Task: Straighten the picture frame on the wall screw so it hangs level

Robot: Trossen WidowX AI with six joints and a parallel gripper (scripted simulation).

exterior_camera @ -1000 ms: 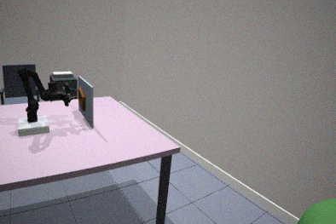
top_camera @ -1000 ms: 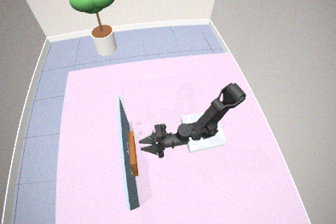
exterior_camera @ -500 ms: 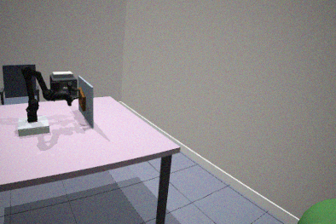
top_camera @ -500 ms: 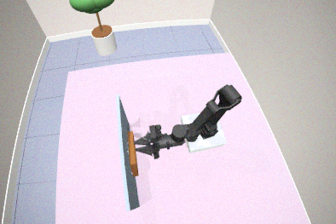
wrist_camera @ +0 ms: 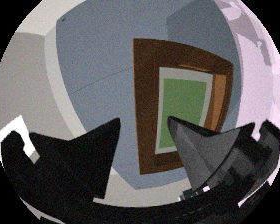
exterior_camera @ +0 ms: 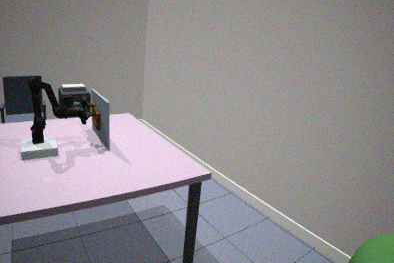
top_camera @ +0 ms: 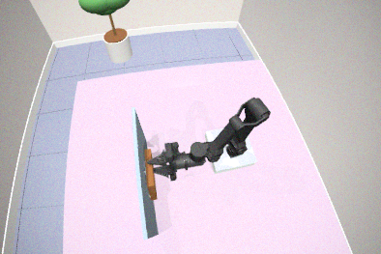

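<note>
Right now the brown wooden picture frame is 10 mm ahead of my gripper tip, 20 mm to the left of it and 50 mm below it. Round my gripper tip: wall panel 20 mm ahead, 20 mm to the left, 60 mm below.
</note>
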